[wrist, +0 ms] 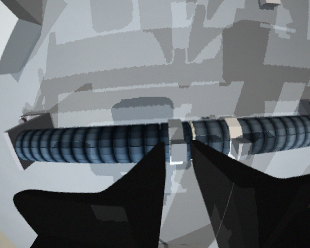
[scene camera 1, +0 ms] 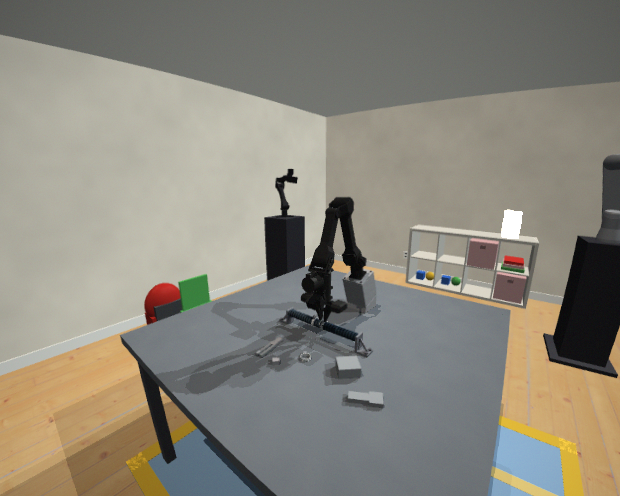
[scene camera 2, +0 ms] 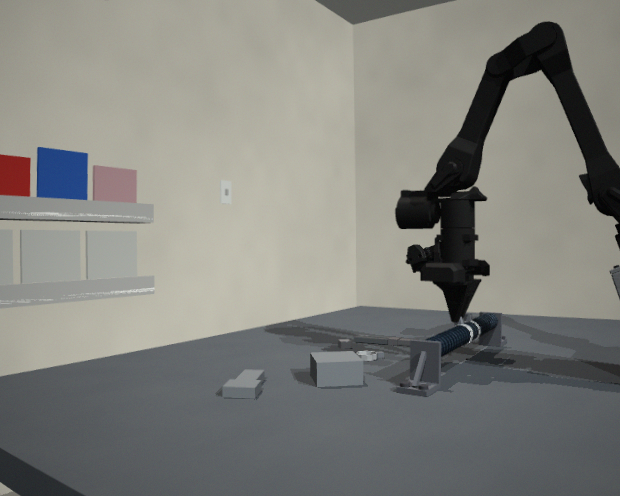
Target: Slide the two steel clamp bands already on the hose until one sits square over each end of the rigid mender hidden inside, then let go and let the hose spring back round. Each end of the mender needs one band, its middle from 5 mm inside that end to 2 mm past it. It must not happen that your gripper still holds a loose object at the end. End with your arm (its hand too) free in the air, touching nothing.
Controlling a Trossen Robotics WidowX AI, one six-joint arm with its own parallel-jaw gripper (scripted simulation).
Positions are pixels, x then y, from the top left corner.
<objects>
my gripper: wrist 177,147; scene camera 1; scene camera 2
same spot on my gripper: (scene camera 1: 324,293) = (scene camera 2: 438,242)
</objects>
